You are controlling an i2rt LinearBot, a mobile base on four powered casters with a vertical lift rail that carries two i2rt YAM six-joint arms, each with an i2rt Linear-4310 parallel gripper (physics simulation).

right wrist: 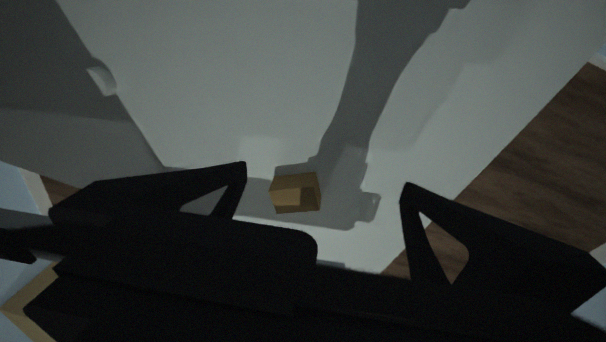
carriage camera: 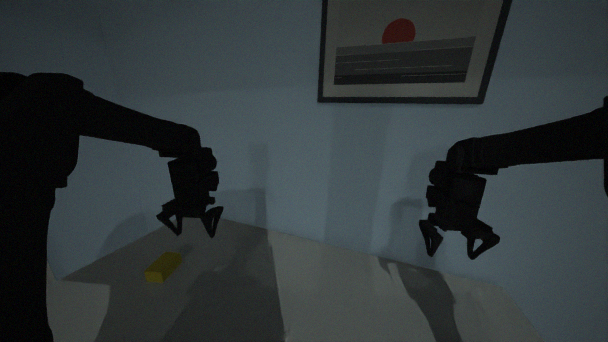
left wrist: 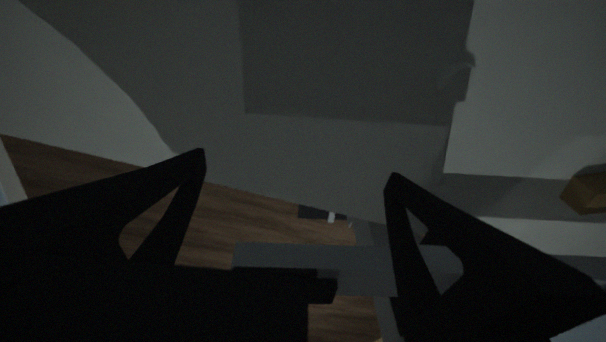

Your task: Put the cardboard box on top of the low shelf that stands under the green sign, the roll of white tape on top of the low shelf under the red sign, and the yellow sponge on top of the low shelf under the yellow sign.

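Frame: origin at the left arm's base, x ahead, y left, z up, level; millimetres.
Seen in the pictures: left gripper, between the fingertips: [carriage camera: 195,235] [left wrist: 298,170]; right gripper, between the fingertips: [right wrist: 322,180] [carriage camera: 449,256].
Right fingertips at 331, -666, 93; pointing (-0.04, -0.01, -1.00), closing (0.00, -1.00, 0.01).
Observation:
Offsets run from my right fingertips to a thing's top centre, as dx, dy, dz. Level surfaces: height alone.
The yellow sponge @[+143, +895, -223] [carriage camera: 163,267] lies on the table at the lower left of the carriage view. The cardboard box @[-212, +45, -218] [right wrist: 295,192] [left wrist: 585,193] sits near the table edge, between and beyond the right fingertips in the right wrist view. The white tape roll @[-29, +417, -244] [right wrist: 103,80] lies at a shadow's edge; it is faint in the left wrist view [left wrist: 457,80]. My left gripper [carriage camera: 195,235] [left wrist: 298,170] is open and empty, above the table and up and right of the sponge in the picture. My right gripper [carriage camera: 452,257] [right wrist: 322,180] is open and empty above the table. Shelves and signs do not show.
A pale table @[dz -268] [carriage camera: 325,300] [left wrist: 50,90] [right wrist: 225,60] stands against the blue wall. A framed picture [carriage camera: 400,93] hangs above it. Wooden floor @[dz -988] [left wrist: 250,212] [right wrist: 560,130] shows past the table edges. A grey bar [left wrist: 290,255] crosses low in the left wrist view. Arm shadows fall on the table.

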